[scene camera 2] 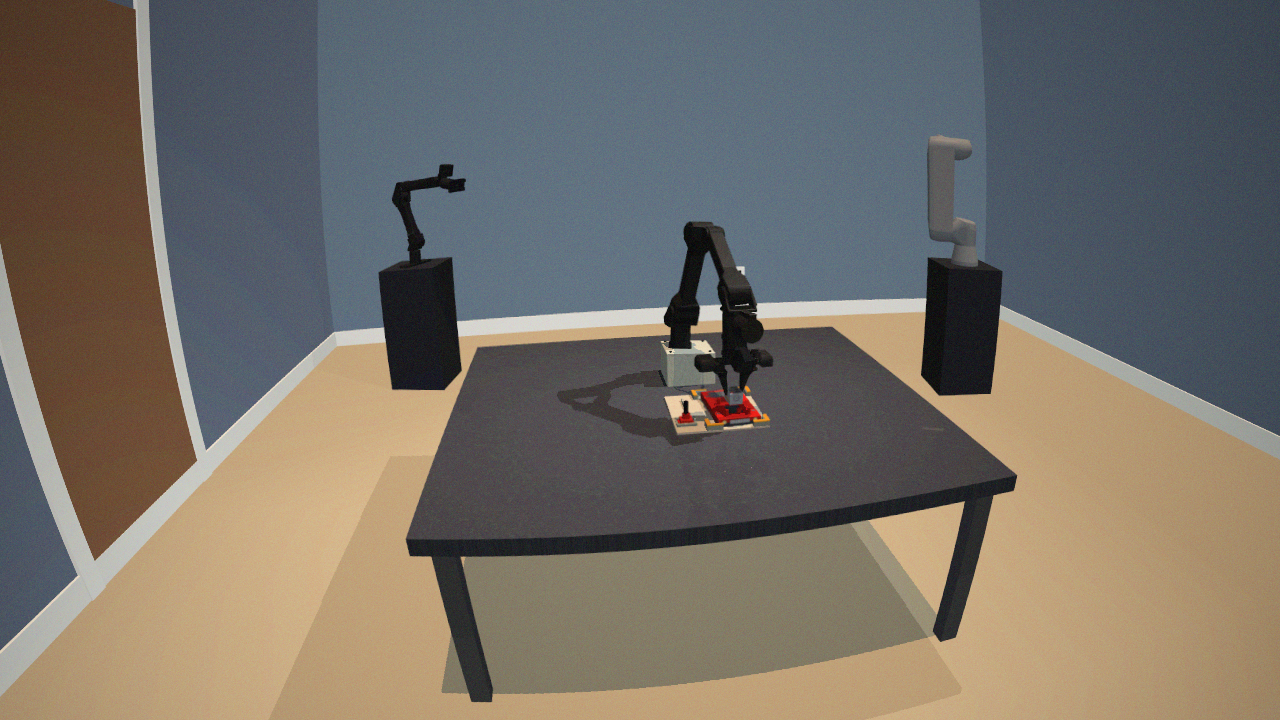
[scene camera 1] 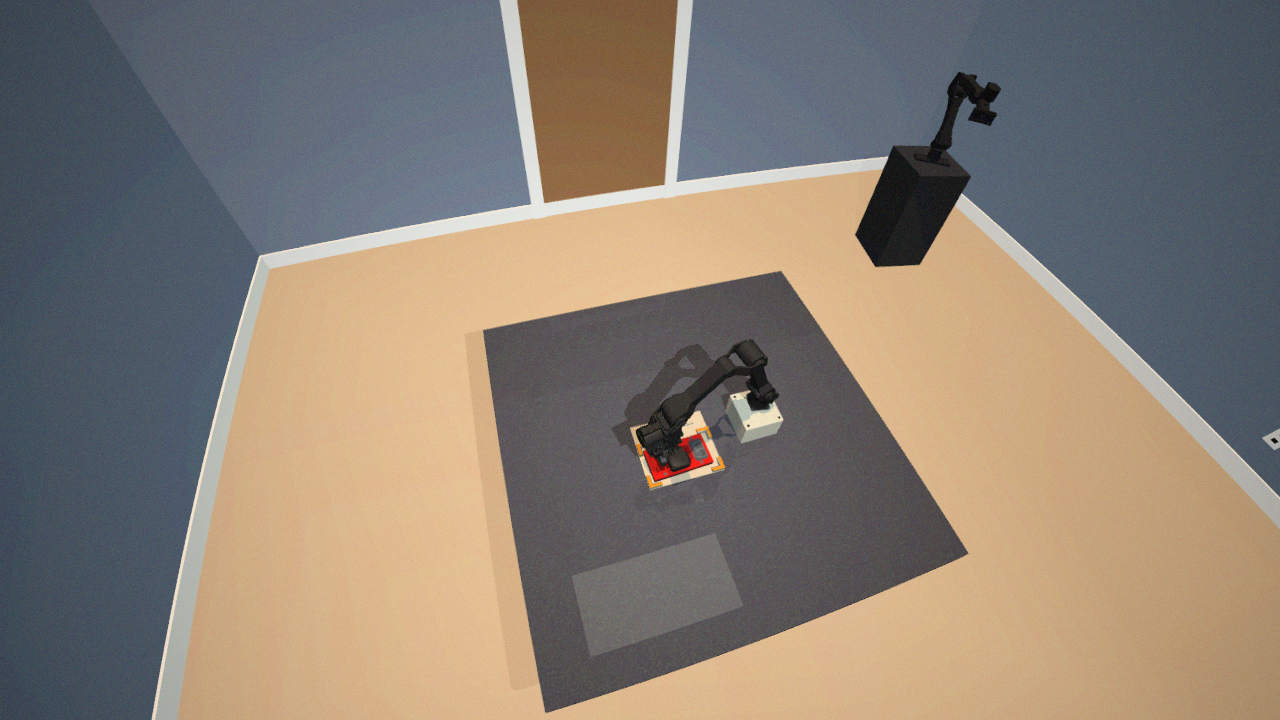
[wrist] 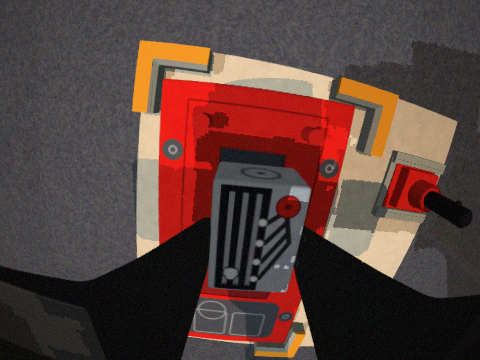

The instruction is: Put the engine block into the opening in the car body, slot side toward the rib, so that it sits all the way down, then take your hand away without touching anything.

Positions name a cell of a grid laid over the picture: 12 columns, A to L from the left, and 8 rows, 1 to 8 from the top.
Labels:
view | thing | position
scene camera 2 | my gripper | G5
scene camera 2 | red car body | G5
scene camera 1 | my gripper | G6
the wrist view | my gripper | G6
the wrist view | grey engine block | G5
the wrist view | red car body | F3

